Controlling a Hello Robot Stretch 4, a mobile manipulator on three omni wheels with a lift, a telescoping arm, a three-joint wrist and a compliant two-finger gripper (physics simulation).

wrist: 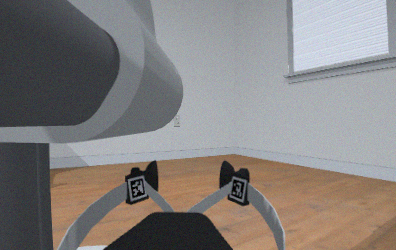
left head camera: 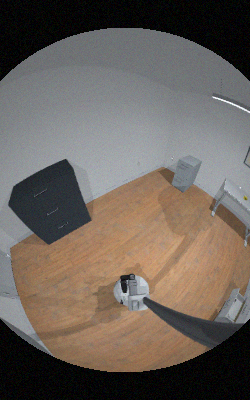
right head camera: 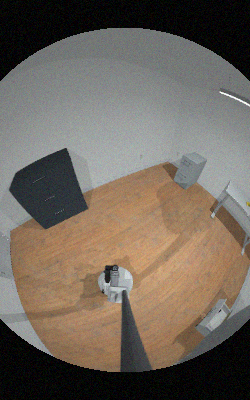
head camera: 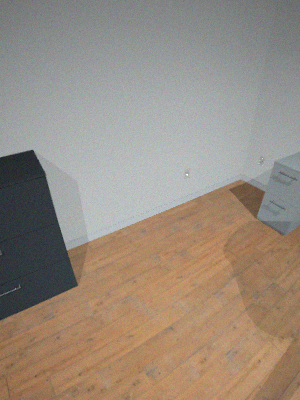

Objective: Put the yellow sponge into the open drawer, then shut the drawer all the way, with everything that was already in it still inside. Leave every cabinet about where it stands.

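The yellow sponge shows as a small yellow patch on top of the white table at the right edge of both side head views. A pale open drawer shows low at the right in those views, partly cut off by the view edge and the robot's own dark parts. Its contents are too small to tell. My gripper is open and empty in the wrist view, its two fingertips well apart over the floor in the background. It is far from the sponge and the drawer.
A large dark cabinet with closed drawers stands at the left by the wall. A small grey cabinet stands near the far right corner. The white table's legs reach the floor to its right.
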